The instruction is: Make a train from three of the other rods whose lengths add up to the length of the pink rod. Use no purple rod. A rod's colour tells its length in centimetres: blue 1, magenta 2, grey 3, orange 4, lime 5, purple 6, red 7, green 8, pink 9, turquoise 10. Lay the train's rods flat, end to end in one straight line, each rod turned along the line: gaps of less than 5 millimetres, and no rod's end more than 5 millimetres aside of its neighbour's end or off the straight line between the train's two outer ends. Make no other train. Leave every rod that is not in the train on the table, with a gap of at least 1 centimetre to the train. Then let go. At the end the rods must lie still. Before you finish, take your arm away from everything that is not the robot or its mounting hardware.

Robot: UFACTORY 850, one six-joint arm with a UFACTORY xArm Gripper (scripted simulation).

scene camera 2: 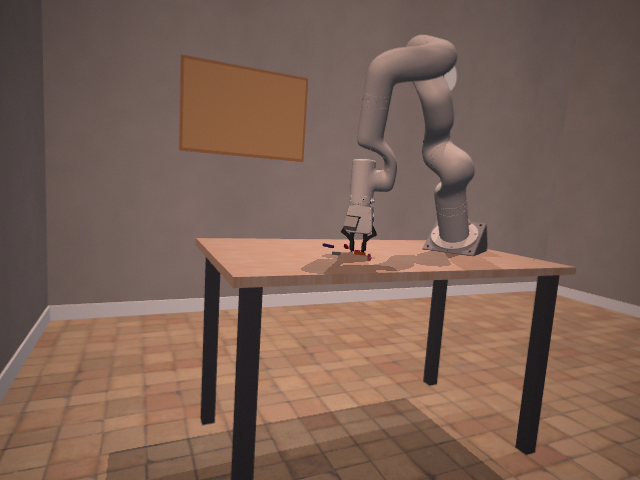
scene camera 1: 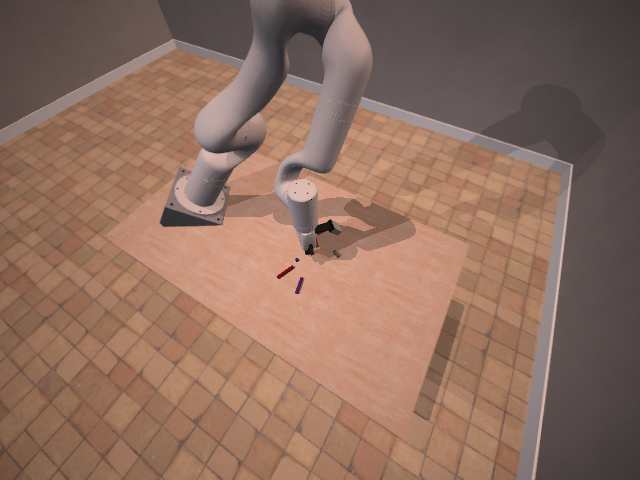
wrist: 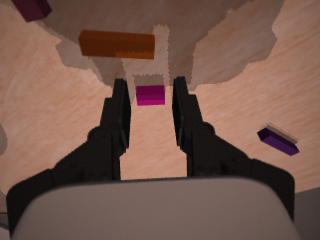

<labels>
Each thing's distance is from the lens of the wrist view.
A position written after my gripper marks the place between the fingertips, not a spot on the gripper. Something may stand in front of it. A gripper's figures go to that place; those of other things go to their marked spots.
my gripper (wrist: 150, 93): 0.14 m
orange rod (wrist: 92, 43): 0.11 m
</labels>
